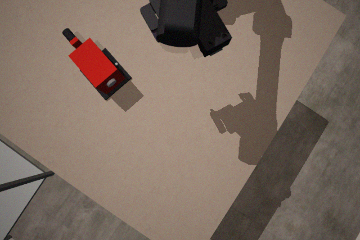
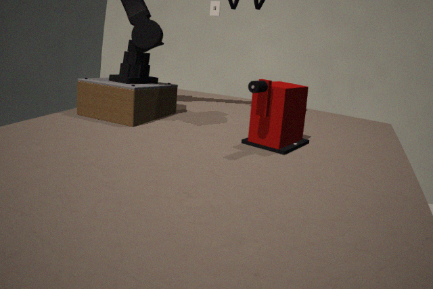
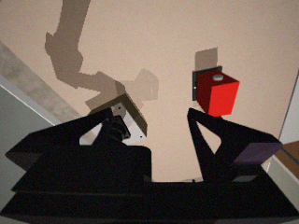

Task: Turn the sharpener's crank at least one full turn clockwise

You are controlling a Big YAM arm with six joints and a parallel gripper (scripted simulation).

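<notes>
Right now the black handle is 180 mm ahead of my hand, 250 mm to the right of it and 190 mm below it. The rest, counted from my hand: crank 180 mm ahead, 240 mm to the right, 190 mm below.
</notes>
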